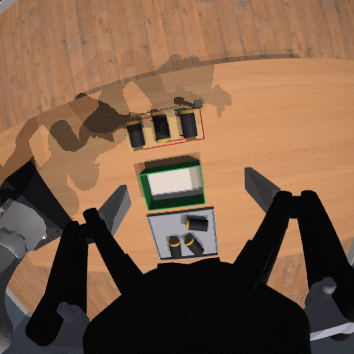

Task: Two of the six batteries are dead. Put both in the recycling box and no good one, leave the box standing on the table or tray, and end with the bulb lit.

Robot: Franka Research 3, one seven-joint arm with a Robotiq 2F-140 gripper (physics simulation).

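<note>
A battery holder (149,146) with a thin red outline bears three black batteries, left (135,134), middle (161,127) and right (188,125). The middle one has its yellow band at the near end. A small dark grey block (198,103) is at the holder's far right corner; I cannot tell if it is the bulb, and no glow shows. The green recycling box (144,192) stands upright, its pale floor showing no battery. The grey tray (158,236) holds three lying batteries (199,223) (174,248) (195,245). My gripper (185,186) is open and empty, high above the box.
The wooden table (280,115) extends to both sides of the objects, with its curved far edge beyond the holder. Shadows of the arm fall across the table at the left and over part of the holder. Dark and grey robot parts (22,225) show at the left edge.
</note>
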